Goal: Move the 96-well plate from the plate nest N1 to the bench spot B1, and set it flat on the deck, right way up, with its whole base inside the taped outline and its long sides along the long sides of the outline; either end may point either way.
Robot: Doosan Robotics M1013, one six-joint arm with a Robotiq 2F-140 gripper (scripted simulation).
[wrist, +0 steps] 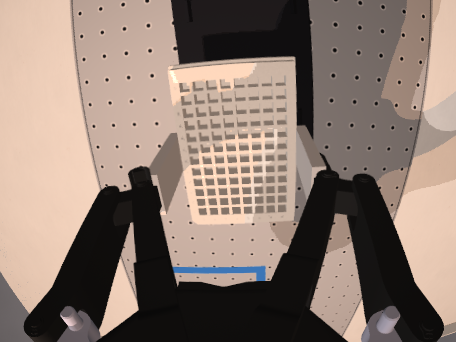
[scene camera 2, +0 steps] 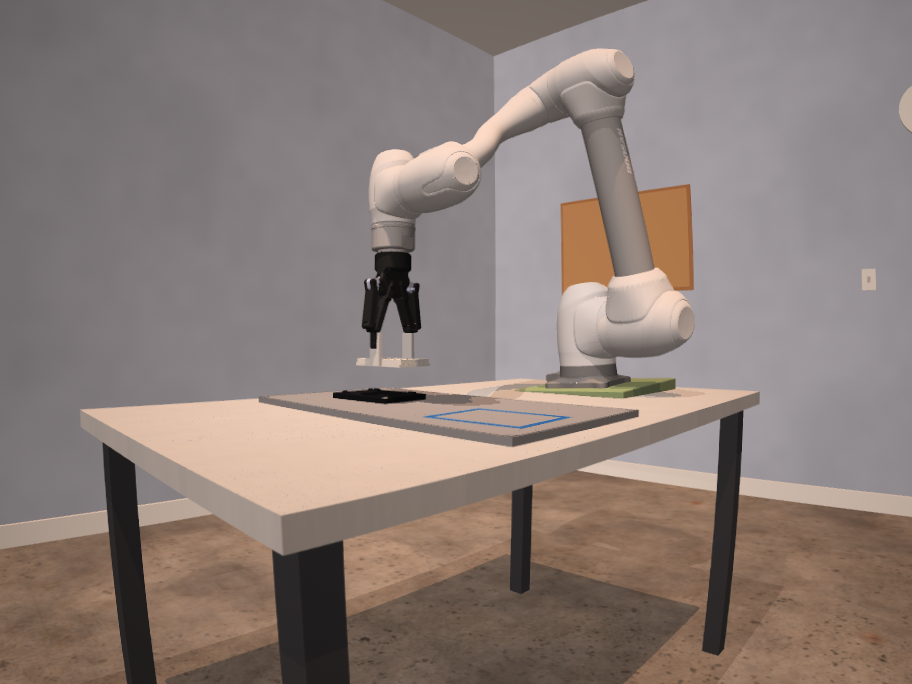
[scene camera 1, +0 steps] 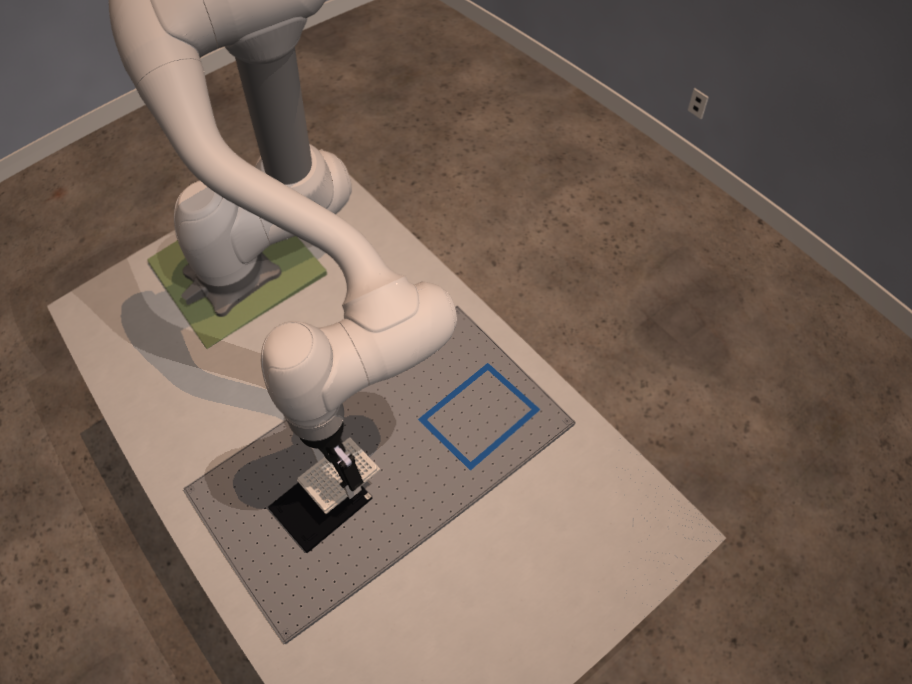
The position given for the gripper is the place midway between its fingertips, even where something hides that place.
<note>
In view: the gripper [scene camera 2: 392, 365], a white 96-well plate [scene camera 1: 327, 488] and a black plate nest [scene camera 1: 301, 515].
The white 96-well plate shows as well in the wrist view [wrist: 236, 175]. The gripper shows as well in the wrist view [wrist: 238, 145] and in scene camera 1 [scene camera 1: 338, 475]. The black plate nest also shows in scene camera 2 [scene camera 2: 396, 397].
</note>
